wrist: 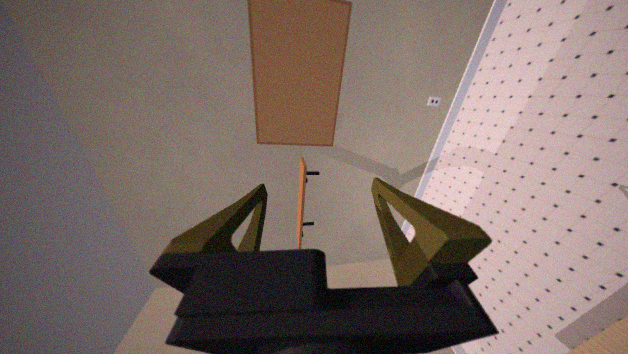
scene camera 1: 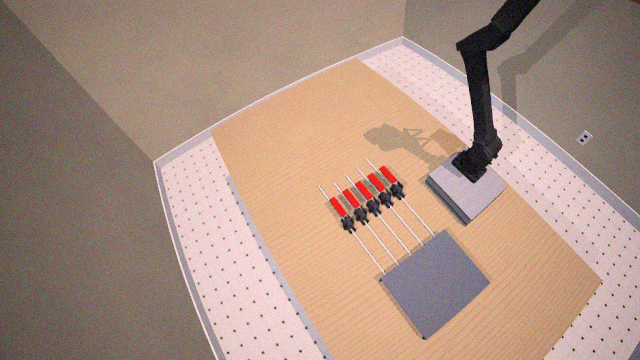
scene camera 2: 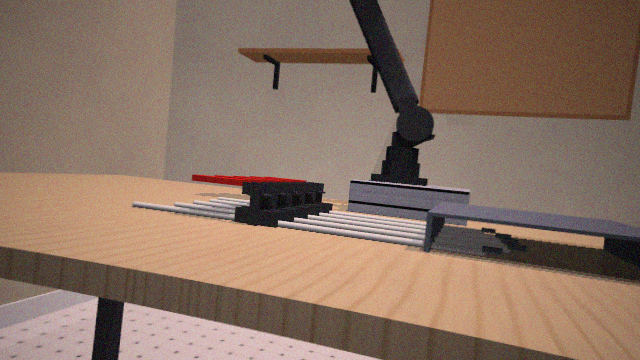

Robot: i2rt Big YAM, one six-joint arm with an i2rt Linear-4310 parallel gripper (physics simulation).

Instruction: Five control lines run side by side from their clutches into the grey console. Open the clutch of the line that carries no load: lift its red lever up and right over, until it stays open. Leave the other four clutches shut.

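Frame: origin at the arm's base, x ahead, y left, z up, level; metres.
Seen in the pictures: gripper, fingertip midpoint: (wrist: 318,186); arm's base, origin of the base link: (scene camera 1: 468,167) (scene camera 2: 399,182).
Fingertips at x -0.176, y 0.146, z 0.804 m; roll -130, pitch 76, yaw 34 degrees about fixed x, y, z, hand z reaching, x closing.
Observation:
Offsets run from my fingertips to a thing's top centre. "spot": to the spot under its first point.
Five clutches stand in a row, each with a black body and a red lever lying flat, pointing away from the console; the levers include the leftmost @(dx +0.658, dy -0.319, dz -0.812 m) (scene camera 1: 337,206) and the rightmost @(dx +0.439, dy -0.309, dz -0.812 m) (scene camera 1: 388,174). In the second scene view the red levers @(spot: dx +0.613, dy -0.328, dz -0.813 m) (scene camera 2: 240,178) overlap above the black clutch bodies @(spot: dx +0.590, dy -0.264, dz -0.839 m) (scene camera 2: 285,200). White lines (scene camera 1: 368,248) (scene camera 2: 350,230) run side by side into the grey console @(dx +0.566, dy +0.066, dz -0.824 m) (scene camera 1: 435,285) (scene camera 2: 530,218). Which line carries no load cannot be told. My gripper (wrist: 318,186) is open and empty, facing the wall; it is out of both scene views.
The black arm (scene camera 1: 480,95) (scene camera 2: 387,60) rises from a grey base block (scene camera 1: 467,192) (scene camera 2: 407,197) beside the console. A wooden shelf (scene camera 2: 315,55) (wrist: 301,205) and a brown board (scene camera 2: 530,55) (wrist: 300,75) hang on the wall.

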